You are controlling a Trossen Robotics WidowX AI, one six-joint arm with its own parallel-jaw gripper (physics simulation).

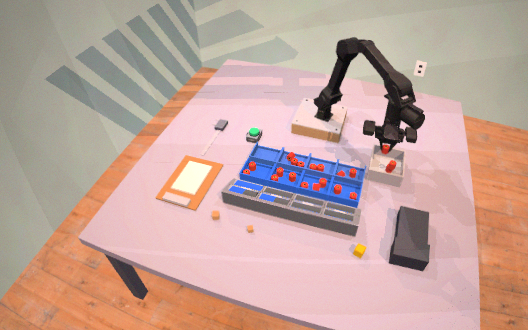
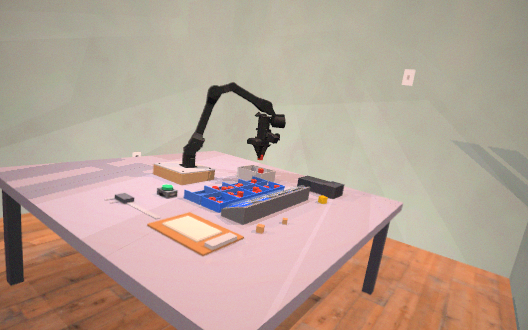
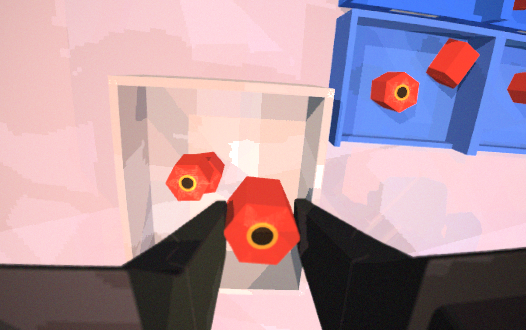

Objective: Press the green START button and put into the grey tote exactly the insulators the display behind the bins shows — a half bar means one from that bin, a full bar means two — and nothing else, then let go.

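Observation:
My gripper (image 1: 386, 146) (image 2: 260, 156) (image 3: 260, 210) is shut on a red hexagonal insulator, held upright above the grey tote (image 1: 385, 178) (image 2: 245, 173) (image 3: 114, 150). What look like two insulators (image 3: 192, 177) (image 1: 391, 166) (image 2: 261, 170) lie touching inside the tote. The blue bins (image 1: 263, 154) (image 3: 380, 127) hold several red insulators; the rear-left bin looks empty. On the display (image 1: 290, 214) (image 2: 265, 210), the leftmost panel shows a long upper blue bar and a half lower one; the second panel shows a half lower bar. The green button (image 1: 254, 132) (image 2: 167, 188) stands behind the bins' left end.
A black box (image 1: 411, 239) (image 2: 321, 187) lies right of the display. A yellow cube (image 1: 359, 250) (image 2: 323, 199) and two small orange cubes (image 1: 215, 215) (image 1: 250, 228) lie in front. An orange clipboard (image 1: 201, 200) (image 2: 160, 227) and a grey-headed tool (image 1: 221, 125) (image 2: 124, 198) lie at the left.

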